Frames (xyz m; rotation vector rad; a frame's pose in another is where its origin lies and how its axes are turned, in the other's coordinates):
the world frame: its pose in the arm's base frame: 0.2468 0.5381 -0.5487 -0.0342 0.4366 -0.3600
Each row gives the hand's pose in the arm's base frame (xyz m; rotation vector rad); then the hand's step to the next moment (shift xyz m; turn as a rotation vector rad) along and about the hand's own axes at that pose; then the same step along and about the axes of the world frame.
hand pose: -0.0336 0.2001 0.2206 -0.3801 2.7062 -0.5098
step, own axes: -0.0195 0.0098 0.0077 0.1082 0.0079 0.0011
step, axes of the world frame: 0.0133 0.0187 0.0029 -0.0585 -0.0552 -0.0728
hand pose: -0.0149 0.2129 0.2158 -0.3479 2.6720 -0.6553
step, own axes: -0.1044 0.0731 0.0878 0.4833 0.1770 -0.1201
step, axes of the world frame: 0.1105 0.1058 -0.0232 -0.3956 -0.1138 -0.3315
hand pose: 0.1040 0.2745 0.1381 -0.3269 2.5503 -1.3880
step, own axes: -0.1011 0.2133 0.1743 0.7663 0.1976 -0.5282
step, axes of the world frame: 0.2145 0.0757 -0.1854 -0.8850 -0.0281 -0.3483
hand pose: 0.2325 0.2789 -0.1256 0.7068 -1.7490 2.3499
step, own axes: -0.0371 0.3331 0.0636 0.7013 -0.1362 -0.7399
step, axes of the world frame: 0.1138 -0.1419 -0.2886 -0.9818 0.2836 -0.1163
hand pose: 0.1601 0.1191 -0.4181 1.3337 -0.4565 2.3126
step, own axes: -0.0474 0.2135 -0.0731 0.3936 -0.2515 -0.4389
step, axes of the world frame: -0.0288 -0.1842 -0.1356 -0.5454 0.3341 -0.0412
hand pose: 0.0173 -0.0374 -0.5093 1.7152 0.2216 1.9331
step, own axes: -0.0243 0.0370 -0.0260 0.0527 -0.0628 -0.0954
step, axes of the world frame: -0.0125 -0.0453 -0.0206 -0.0990 0.0686 -0.0363
